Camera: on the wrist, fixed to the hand. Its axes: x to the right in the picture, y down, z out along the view.
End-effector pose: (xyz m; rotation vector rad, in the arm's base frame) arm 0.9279 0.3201 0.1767 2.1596 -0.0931 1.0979
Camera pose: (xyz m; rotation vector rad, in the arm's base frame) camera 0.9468 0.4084 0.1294 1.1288 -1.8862 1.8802
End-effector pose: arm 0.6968 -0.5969 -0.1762 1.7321 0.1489 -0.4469
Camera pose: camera 0.6664 -0.5533 -0.2632 0.9753 -0.7731 0.9677
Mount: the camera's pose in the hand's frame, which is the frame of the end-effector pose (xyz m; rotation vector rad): -0.0016 -0.0993 -0.0229 -0.4946 0.3416 1.5806
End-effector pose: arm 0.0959 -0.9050 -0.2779 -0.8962 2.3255 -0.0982
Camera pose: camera 0.1408 -0.9834 -0.2308 1.0129 2.7175 1.0480
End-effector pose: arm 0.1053 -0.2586 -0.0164 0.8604 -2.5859 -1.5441
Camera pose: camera 0.1576 -0.3125 -0.0853 -0.7671 -1.5049 -1.1038
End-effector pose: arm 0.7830 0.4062 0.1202 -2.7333 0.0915 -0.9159
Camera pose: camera 0.7658 0.4972 0.1628 -1.7253 2.2727 -0.7540
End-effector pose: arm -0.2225 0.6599 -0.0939 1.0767 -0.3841 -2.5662
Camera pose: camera -0.2243 0.7481 -0.1449 0.5415 -0.2780 -0.9594
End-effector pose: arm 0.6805 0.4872 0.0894 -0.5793 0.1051 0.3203
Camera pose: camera 0.7112 0.3958 0.1223 -0.9483 0.8454 1.8155
